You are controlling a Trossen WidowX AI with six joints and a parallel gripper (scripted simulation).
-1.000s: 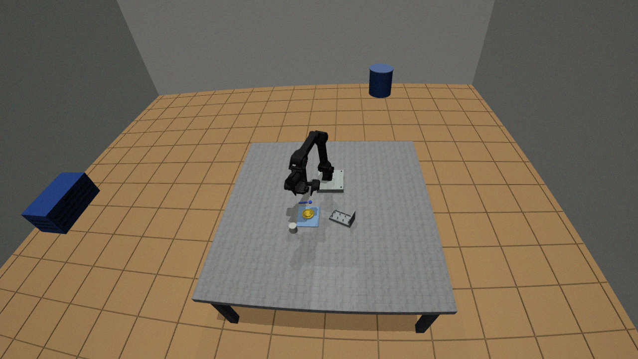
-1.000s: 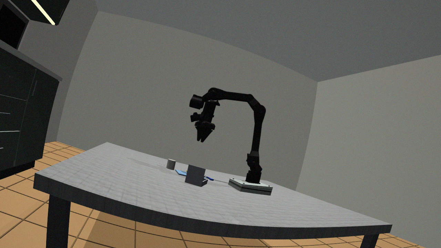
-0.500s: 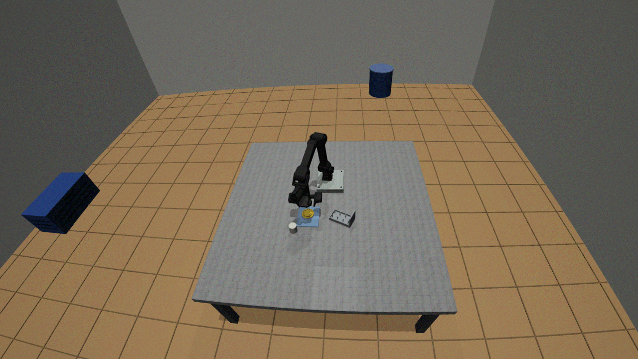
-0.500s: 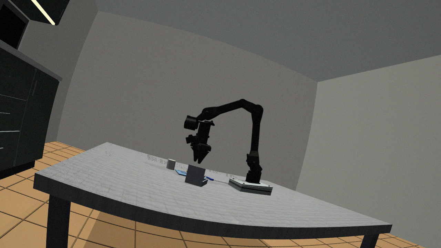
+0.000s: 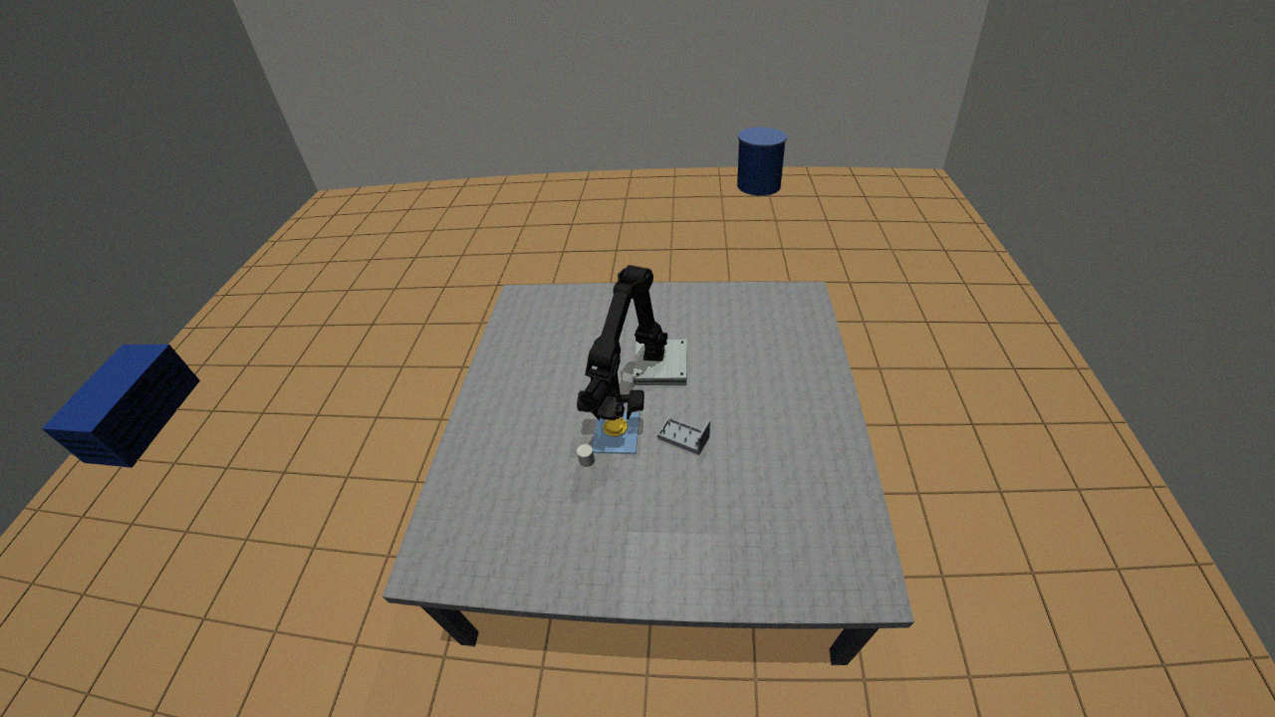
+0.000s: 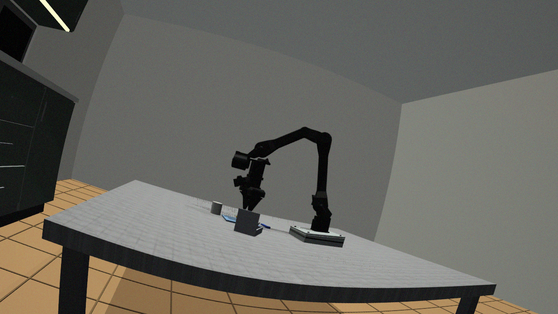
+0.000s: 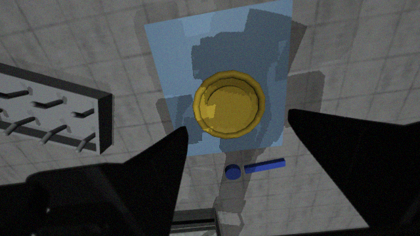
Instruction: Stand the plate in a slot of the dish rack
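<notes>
Now: gripper tip 40 mm above the yellow plate. Also, from my gripper tip: light blue mat 50 mm below, 10 mm ahead; blue spoon 100 mm behind, 50 mm below, 30 mm to the right; white cup 120 mm ahead, 60 mm to the right, 30 mm below.
</notes>
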